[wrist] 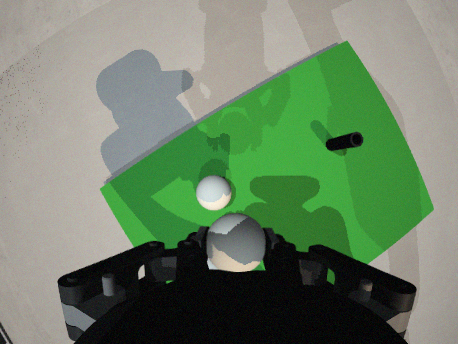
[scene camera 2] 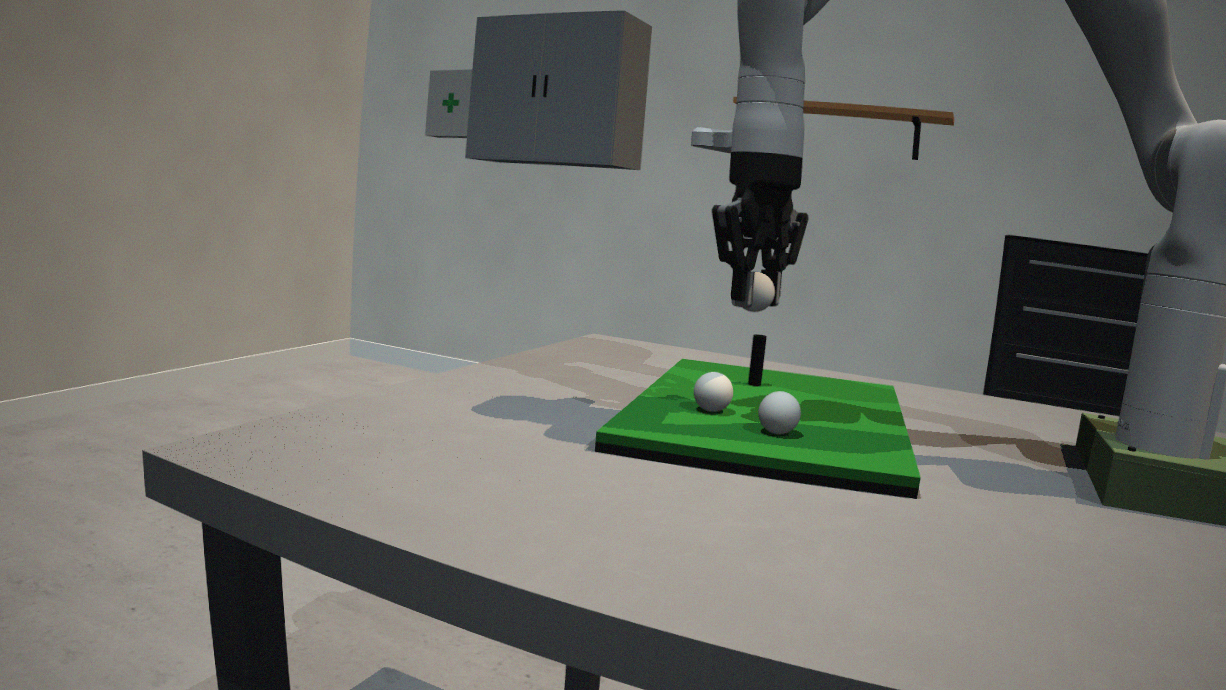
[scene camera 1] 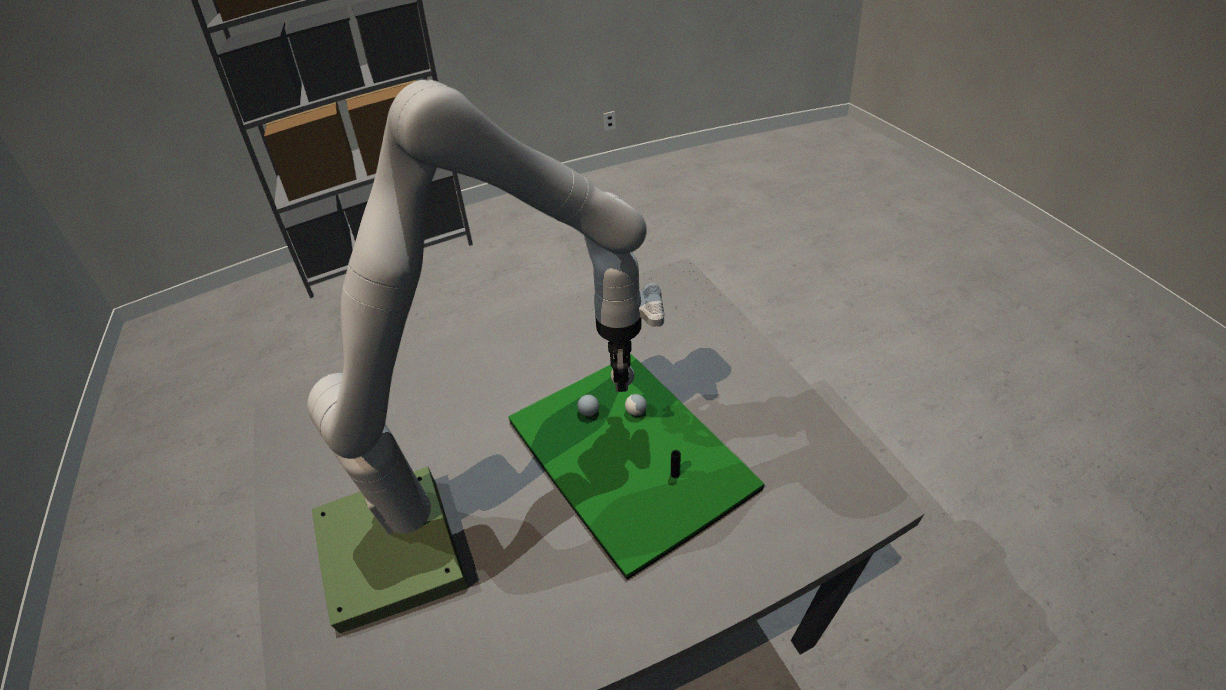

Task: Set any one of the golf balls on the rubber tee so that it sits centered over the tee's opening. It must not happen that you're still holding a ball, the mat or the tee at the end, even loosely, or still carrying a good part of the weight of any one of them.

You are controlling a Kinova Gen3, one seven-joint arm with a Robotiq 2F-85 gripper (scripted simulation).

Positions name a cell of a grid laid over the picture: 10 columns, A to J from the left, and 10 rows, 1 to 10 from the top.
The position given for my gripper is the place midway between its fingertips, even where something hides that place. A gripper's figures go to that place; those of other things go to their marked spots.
Labels:
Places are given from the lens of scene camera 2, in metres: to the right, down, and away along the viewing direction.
my gripper (scene camera 2: G5): 0.15, -0.04, 0.86
golf ball (scene camera 2: G5): 0.15, -0.06, 0.84
golf ball (scene camera 2: F6): 0.10, 0.05, 0.86

